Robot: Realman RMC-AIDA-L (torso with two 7-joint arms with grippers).
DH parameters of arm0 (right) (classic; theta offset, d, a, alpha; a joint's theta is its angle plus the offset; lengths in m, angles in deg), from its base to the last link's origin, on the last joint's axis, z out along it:
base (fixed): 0 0 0 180
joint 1: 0 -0.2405 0 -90
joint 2: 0 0 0 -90
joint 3: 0 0.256 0 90
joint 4: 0 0 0 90
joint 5: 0 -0.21 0 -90
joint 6: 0 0 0 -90
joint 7: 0 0.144 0 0
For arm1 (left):
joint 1: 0 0.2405 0 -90
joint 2: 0 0 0 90
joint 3: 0 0.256 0 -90
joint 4: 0 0 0 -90
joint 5: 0 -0.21 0 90
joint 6: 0 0 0 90
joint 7: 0 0.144 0 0
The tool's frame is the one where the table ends.
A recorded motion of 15 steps. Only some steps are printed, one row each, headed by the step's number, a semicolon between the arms.
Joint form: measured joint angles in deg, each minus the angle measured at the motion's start. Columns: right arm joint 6, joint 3, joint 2, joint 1, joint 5, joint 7, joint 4; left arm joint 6, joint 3, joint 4, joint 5, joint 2, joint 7, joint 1.
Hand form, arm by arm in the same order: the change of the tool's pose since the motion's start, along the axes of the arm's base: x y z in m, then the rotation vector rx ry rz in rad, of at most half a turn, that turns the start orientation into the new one. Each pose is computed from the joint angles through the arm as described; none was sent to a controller.
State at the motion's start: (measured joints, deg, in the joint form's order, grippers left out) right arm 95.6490 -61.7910 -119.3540 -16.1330 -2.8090 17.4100 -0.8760; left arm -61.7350 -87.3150 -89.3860 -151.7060 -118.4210 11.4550 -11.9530
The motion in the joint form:
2: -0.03 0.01 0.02 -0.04 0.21 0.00 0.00; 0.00 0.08 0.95 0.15 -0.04 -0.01 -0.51
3: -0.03 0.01 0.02 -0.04 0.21 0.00 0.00; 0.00 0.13 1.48 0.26 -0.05 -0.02 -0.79
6: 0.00 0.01 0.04 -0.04 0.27 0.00 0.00; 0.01 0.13 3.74 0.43 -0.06 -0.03 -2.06
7: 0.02 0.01 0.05 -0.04 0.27 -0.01 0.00; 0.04 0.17 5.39 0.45 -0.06 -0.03 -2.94
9: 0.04 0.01 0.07 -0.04 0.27 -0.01 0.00; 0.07 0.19 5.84 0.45 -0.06 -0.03 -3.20
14: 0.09 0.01 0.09 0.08 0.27 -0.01 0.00; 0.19 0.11 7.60 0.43 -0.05 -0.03 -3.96
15: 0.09 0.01 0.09 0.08 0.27 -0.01 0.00; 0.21 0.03 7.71 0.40 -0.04 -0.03 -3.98
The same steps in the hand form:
2: -0.0003 0.0005 -0.0003 -0.0031 -0.0009 0.0020; -0.0009 0.0008 -0.0028 -0.0094 -0.0006 0.0053
3: -0.0003 0.0005 -0.0003 -0.0031 -0.0009 0.0020; -0.0014 0.0011 -0.0044 -0.0147 -0.0012 0.0083
6: -0.0004 0.0005 -0.0002 -0.0036 -0.0017 0.0030; -0.0041 0.0035 -0.0095 -0.0330 0.0018 0.0211
7: -0.0004 0.0005 -0.0001 -0.0034 -0.0022 0.0031; -0.0065 0.0050 -0.0132 -0.0461 0.0063 0.0305
9: -0.0004 0.0005 0.0001 -0.0031 -0.0026 0.0034; -0.0070 0.0055 -0.0142 -0.0495 0.0076 0.0324
14: 0.0000 -0.0003 0.0003 -0.0025 -0.0033 0.0019; -0.0107 0.0067 -0.0173 -0.0601 0.0126 0.0457
15: 0.0000 -0.0003 0.0003 -0.0025 -0.0033 0.0019; -0.0113 0.0069 -0.0171 -0.0594 0.0132 0.0474

